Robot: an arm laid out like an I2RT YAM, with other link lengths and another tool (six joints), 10 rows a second.
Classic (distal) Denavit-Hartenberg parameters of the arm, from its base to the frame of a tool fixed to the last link. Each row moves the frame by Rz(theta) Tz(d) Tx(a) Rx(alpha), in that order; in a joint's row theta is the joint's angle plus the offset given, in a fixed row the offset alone. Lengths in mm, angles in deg.
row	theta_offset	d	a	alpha
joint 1	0.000	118.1	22.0	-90.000
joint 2	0.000	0.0	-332.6	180.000
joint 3	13.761	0.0	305.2	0.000
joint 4	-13.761	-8.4	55.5	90.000
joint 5	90.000	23.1	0.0	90.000
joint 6	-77.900	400.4	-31.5	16.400
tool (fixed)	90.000	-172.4	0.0	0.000
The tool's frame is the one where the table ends.
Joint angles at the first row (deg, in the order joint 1, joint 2, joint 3, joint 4, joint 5, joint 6):
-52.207, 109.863, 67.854, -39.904, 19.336, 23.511
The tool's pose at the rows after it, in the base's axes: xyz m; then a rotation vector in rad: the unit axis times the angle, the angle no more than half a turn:
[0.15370 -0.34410 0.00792 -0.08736 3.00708 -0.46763]
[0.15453 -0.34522 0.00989 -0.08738 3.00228 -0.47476]
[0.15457 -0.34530 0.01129 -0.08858 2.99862 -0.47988]
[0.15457 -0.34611 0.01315 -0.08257 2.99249 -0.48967]
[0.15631 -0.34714 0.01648 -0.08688 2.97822 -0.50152]
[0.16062 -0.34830 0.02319 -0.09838 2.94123 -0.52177]
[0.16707 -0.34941 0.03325 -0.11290 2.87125 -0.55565]
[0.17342 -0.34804 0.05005 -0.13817 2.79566 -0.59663]
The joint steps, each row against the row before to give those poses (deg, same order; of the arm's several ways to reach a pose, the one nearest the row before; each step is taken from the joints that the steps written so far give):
0.000, 0.088, 0.094, 0.001, 0.000, 0.045
0.000, -0.241, 0.126, 0.001, 0.002, -0.026
0.003, -0.329, -0.134, 0.087, -0.005, -0.063
-0.091, -0.391, -0.090, 0.155, 0.003, 0.111
0.001, -0.739, -0.153, 0.311, -0.252, -0.231
-0.059, -1.787, -0.573, 0.862, -0.970, -0.641
-0.353, -3.278, -1.536, 2.035, -2.029, -1.070
-0.116, -4.328, -1.604, 1.428, -1.997, -1.163

